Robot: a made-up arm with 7 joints. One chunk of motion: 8 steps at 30 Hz.
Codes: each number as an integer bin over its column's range. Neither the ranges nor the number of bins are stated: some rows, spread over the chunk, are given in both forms.
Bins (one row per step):
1: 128 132 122 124 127 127
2: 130 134 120 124 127 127
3: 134 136 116 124 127 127
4: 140 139 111 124 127 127
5: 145 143 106 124 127 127
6: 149 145 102 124 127 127
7: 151 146 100 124 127 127
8: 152 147 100 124 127 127
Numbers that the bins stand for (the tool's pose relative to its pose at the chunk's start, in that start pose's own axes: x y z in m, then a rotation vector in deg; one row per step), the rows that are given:
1: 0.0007 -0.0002 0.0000 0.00 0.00 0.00
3: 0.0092 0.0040 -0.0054 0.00 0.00 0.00
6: 0.0304 0.0135 -0.0180 0.00 0.00 0.00
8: 0.0346 0.0156 -0.0198 0.00 0.00 0.00
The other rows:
2: 0.0035 0.0019 -0.0018 0.00 0.00 0.00
4: 0.0176 0.0072 -0.0099 0.00 0.00 0.00
5: 0.0247 0.0114 -0.0144 0.00 0.00 0.00
7: 0.0332 0.0146 -0.0198 0.00 0.00 0.00

